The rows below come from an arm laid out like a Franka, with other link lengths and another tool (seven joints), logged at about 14 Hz.
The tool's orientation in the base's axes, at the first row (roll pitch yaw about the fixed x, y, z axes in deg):
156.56, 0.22, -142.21
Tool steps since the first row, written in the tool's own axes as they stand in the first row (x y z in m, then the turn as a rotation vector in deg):
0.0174, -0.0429, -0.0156, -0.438, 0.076, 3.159
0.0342, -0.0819, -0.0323, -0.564, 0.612, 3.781
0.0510, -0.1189, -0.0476, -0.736, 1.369, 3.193
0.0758, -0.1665, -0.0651, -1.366, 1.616, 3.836
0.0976, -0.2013, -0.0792, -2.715, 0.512, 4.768
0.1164, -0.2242, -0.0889, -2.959, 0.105, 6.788
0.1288, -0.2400, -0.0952, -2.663, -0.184, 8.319
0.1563, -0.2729, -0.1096, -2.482, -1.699, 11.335
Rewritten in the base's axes. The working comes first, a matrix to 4 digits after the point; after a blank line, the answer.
The tool's axes in the first row as the columns of a matrix, in the base's axes (used below as rounded here):
-0.7903, -0.5634, -0.2410
-0.6128, 0.7241, 0.3165
-0.0038, 0.3978, -0.9175

0.0142, -0.0467, -0.0028, -0.458, 1.323, -2.866
0.0269, -0.0905, -0.0031, -0.810, 1.985, -3.223
0.0382, -0.1324, -0.0038, -0.959, 2.453, -2.382
0.0496, -0.1876, -0.0068, -0.755, 3.221, -2.871
0.0554, -0.2306, -0.0078, 0.708, 3.544, -4.161
0.0557, -0.2618, -0.0081, 0.643, 4.038, -6.175
0.0564, -0.2828, -0.0086, 0.203, 4.132, -7.696
0.0566, -0.3281, -0.0086, 0.187, 3.878, -11.066

